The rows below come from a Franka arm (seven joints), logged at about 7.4 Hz.
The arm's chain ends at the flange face. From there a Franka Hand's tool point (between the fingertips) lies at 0.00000 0.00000 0.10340 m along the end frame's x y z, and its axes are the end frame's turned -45 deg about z.
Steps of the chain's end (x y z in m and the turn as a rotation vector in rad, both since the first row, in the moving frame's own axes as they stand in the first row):
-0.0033, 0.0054, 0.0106, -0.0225, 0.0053, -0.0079
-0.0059, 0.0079, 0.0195, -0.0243, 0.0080, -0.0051
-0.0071, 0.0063, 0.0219, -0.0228, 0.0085, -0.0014
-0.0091, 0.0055, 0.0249, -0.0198, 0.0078, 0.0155
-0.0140, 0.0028, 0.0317, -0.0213, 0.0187, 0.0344
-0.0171, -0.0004, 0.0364, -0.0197, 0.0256, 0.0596
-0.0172, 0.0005, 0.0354, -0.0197, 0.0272, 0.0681
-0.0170, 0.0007, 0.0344, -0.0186, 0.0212, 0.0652
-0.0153, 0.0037, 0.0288, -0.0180, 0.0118, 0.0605
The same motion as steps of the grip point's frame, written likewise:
-0.0074, 0.0035, 0.0106, -0.0197, -0.0122, -0.0079
-0.0109, 0.0038, 0.0195, -0.0228, -0.0115, -0.0051
-0.0105, 0.0017, 0.0219, -0.0221, -0.0101, -0.0014
-0.0112, -0.0005, 0.0249, -0.0195, -0.0085, 0.0155
-0.0121, -0.0050, 0.0317, -0.0283, -0.0018, 0.0344
-0.0115, -0.0091, 0.0363, -0.0320, 0.0042, 0.0596
-0.0121, -0.0084, 0.0353, -0.0332, 0.0053, 0.0681
-0.0124, -0.0086, 0.0344, -0.0281, 0.0018, 0.0652
-0.0140, -0.0060, 0.0288, -0.0211, -0.0044, 0.0605

